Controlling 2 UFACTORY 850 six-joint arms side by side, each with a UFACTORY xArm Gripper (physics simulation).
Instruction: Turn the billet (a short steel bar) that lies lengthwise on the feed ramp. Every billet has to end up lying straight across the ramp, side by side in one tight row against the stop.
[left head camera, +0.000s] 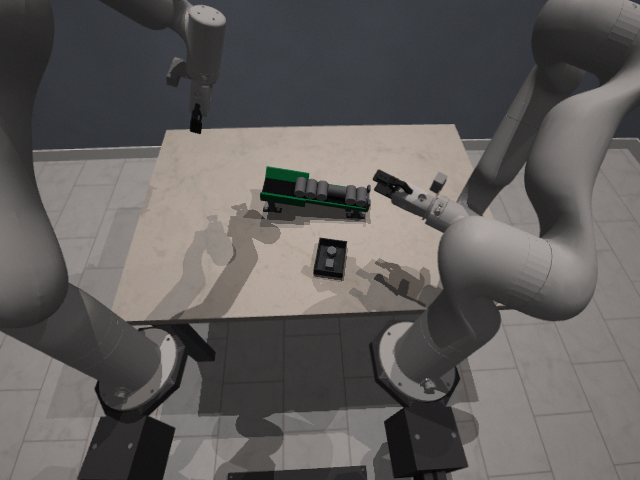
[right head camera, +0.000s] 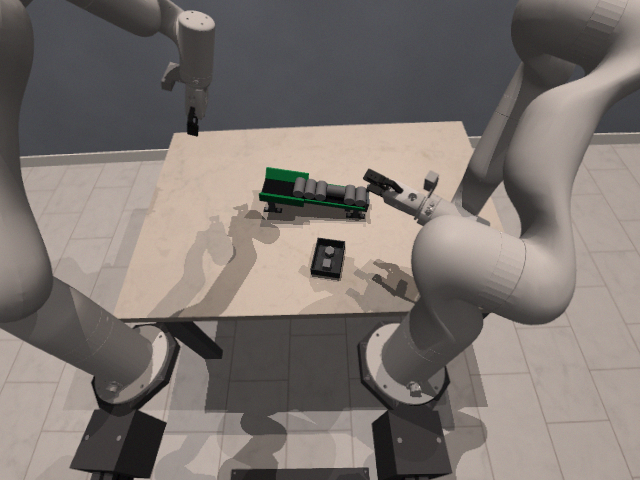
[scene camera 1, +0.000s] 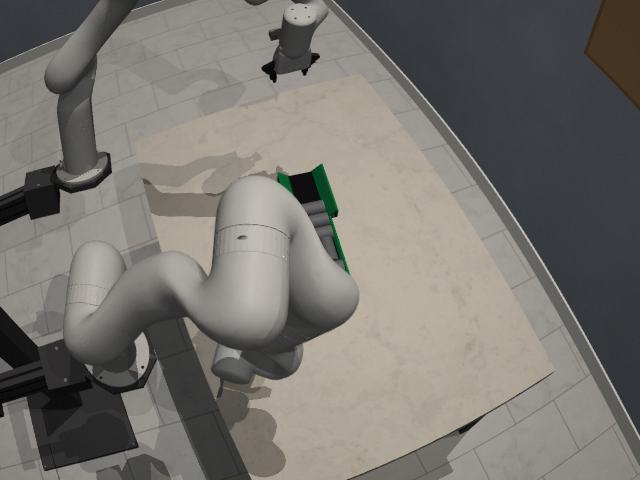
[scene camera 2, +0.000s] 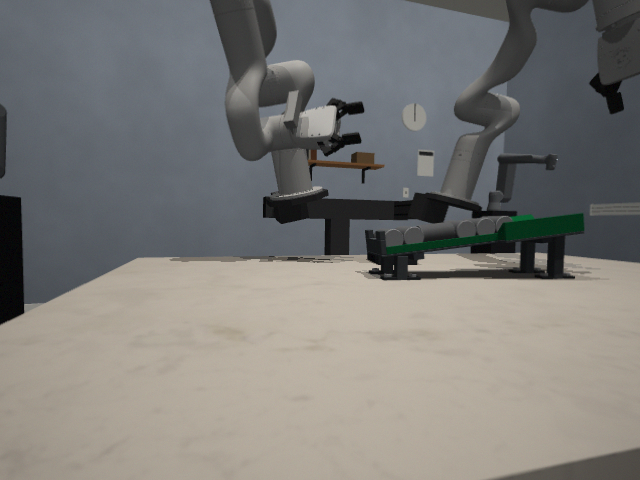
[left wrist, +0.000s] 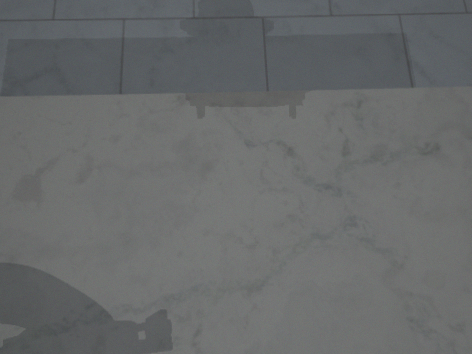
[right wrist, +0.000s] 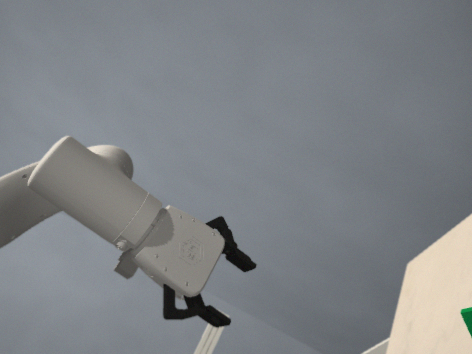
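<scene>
A green feed ramp stands on the table. A grey billet lies lengthwise on it. Two crosswise billets are on its downhill side at the stop, and three crosswise billets are on its uphill side. My right gripper is open and empty, raised off the ramp's low end; my arm hides it in scene camera 1. My left gripper is open and empty, high at the table's far left corner.
A black tray with two small grey pieces, one hexagonal and one square, stands on the table in front of the ramp. In scene camera 1 my right arm covers the tray and the ramp's low end.
</scene>
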